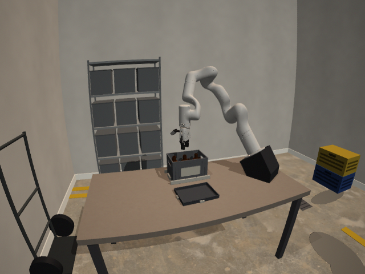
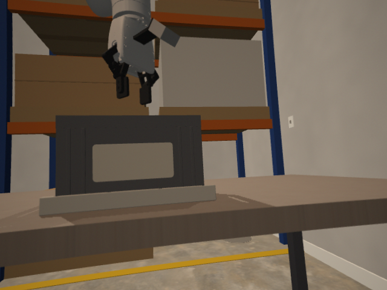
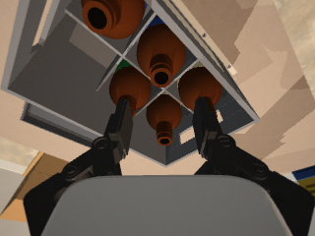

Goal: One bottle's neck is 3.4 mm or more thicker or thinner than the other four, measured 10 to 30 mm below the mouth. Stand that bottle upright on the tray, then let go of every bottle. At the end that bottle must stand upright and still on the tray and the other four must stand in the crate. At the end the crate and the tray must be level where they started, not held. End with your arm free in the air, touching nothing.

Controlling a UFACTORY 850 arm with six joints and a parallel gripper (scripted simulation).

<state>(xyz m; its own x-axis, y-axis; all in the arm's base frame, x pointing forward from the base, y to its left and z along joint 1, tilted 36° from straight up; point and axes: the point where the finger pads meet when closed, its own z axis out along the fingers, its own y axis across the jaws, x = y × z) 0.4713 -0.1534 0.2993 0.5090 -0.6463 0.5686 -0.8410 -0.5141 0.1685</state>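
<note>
My hand is 10 mm short of the dark grey crate, 40 mm to the right of it and 150 mm above it. From my hand the other things lie so: black tray: 100 mm ahead, 310 mm to the left, 220 mm below; bottle: 90 mm behind, 20 mm to the left, 150 mm below.
</note>
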